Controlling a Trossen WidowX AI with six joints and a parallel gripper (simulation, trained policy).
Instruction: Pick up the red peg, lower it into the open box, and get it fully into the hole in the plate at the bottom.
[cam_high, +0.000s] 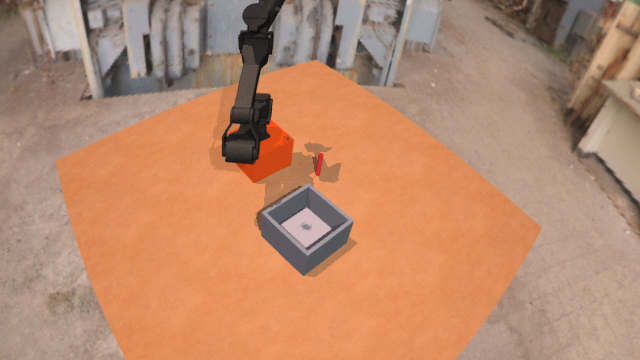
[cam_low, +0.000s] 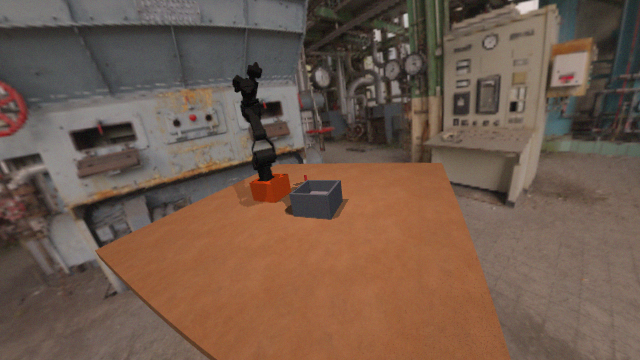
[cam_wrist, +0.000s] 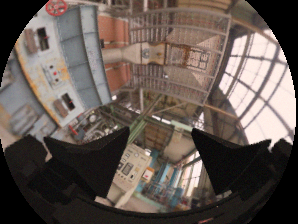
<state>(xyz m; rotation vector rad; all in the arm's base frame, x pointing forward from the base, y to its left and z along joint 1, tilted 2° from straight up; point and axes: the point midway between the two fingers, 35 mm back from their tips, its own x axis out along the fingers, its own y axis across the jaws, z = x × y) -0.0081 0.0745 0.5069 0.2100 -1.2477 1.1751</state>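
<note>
Right now the red peg is 60 cm below my gripper tip, 16 cm ahead of it and 4 cm to the left of it. Also, from my gripper tip: pale plate (59 cm below, 33 cm ahead, 14 cm to the right); then grey box (61 cm below, 33 cm ahead, 14 cm to the right).
</note>
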